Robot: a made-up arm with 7 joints. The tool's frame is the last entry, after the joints.
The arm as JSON. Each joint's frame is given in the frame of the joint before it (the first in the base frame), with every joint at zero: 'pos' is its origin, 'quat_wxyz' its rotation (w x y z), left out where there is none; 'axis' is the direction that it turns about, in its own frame. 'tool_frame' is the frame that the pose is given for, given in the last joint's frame.
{
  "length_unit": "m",
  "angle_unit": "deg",
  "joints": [
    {
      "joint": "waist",
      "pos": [
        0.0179,
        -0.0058,
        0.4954
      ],
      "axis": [
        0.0,
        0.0,
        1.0
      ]
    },
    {
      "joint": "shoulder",
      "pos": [
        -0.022,
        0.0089,
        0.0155
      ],
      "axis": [
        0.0,
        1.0,
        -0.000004
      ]
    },
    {
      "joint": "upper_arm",
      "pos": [
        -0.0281,
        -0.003,
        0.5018
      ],
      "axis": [
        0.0,
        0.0,
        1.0
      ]
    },
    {
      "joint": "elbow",
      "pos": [
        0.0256,
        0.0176,
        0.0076
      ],
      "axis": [
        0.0,
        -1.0,
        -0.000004
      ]
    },
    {
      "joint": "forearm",
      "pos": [
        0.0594,
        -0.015,
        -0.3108
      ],
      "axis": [
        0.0,
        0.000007,
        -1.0
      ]
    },
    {
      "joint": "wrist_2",
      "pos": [
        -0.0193,
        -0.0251,
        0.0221
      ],
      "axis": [
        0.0,
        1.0,
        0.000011
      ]
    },
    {
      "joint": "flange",
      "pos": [
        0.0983,
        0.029,
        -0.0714
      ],
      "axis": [
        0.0,
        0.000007,
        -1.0
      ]
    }
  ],
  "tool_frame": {
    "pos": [
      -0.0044,
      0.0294,
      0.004
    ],
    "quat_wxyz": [
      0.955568,
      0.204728,
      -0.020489,
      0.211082
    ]
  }
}
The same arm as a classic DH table. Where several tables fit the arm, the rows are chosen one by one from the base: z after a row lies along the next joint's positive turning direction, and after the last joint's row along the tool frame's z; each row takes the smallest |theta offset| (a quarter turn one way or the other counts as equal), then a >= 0, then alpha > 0; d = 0 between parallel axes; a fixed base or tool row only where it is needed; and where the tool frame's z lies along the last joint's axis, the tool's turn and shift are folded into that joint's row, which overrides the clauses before.
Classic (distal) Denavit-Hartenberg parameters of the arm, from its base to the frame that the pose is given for. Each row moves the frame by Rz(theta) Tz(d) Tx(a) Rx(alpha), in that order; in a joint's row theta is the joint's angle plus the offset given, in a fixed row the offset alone. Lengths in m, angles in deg.
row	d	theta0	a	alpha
base (fixed)	0	-17.95	0.0188	0
waist	0.5109	17.95	-0.022	-90
shoulder	0.0059	0	-0.0281	90
upper_arm	0.5094	0	0.0256	90
elbow	-0.0026	0	0.0594	90
forearm	0.2887	0	-0.0193	90
wrist_2	0.0039	0	0.0983	-90
flange	-0.0001	-6.74	-0.0009	-156.25
tool (fixed)	-0.0738	18.17	0	0

